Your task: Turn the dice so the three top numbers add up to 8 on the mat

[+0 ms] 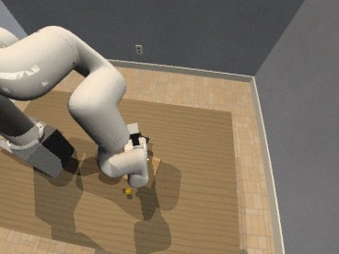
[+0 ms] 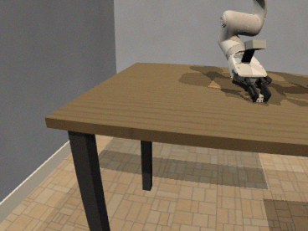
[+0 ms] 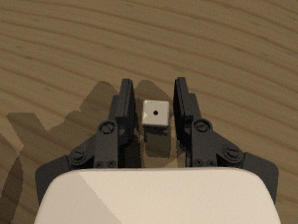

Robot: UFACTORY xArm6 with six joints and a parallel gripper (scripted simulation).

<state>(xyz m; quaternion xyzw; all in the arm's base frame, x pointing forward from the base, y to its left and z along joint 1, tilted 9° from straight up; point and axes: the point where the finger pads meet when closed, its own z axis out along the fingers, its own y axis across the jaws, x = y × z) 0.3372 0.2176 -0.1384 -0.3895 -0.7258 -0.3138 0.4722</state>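
The white die lies 10 mm below my hand. Also, from my hand: black die (150 mm to the right, 10 mm below, 10 mm behind); tan mat (140 mm to the right, 90 mm ahead, 20 mm below); yellow die (250 mm to the right, 70 mm ahead, 10 mm below).
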